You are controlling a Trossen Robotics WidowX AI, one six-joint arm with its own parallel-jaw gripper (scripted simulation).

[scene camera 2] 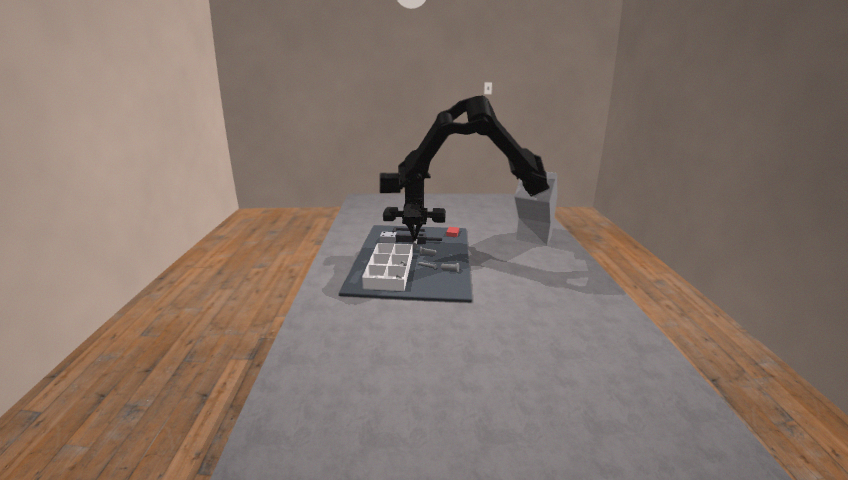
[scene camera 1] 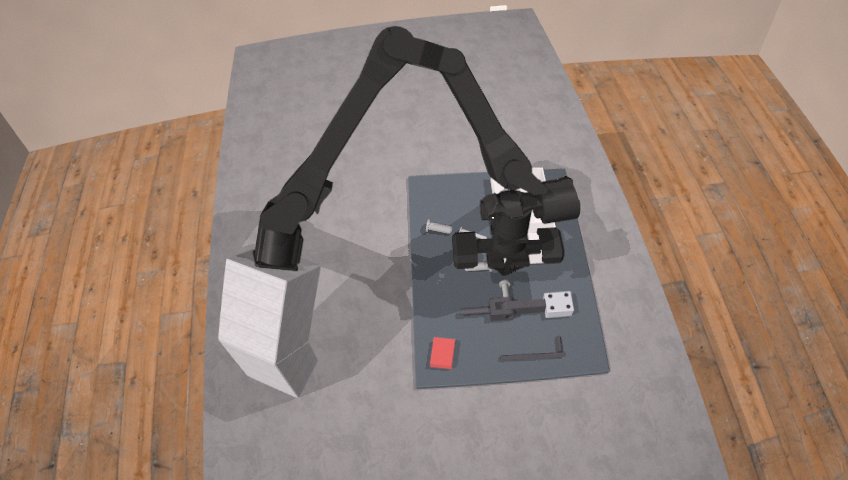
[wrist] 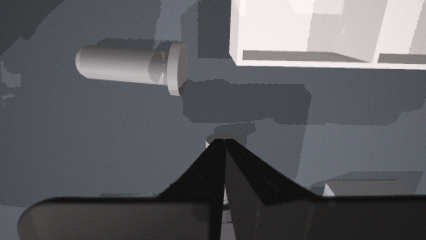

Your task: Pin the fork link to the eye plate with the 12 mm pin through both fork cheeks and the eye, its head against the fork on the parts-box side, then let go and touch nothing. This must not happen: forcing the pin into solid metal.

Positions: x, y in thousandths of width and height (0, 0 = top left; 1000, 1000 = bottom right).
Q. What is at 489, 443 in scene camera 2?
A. My gripper.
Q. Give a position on a white parts box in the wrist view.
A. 818, 173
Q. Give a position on a white parts box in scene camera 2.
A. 446, 553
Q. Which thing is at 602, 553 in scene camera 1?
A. My gripper.
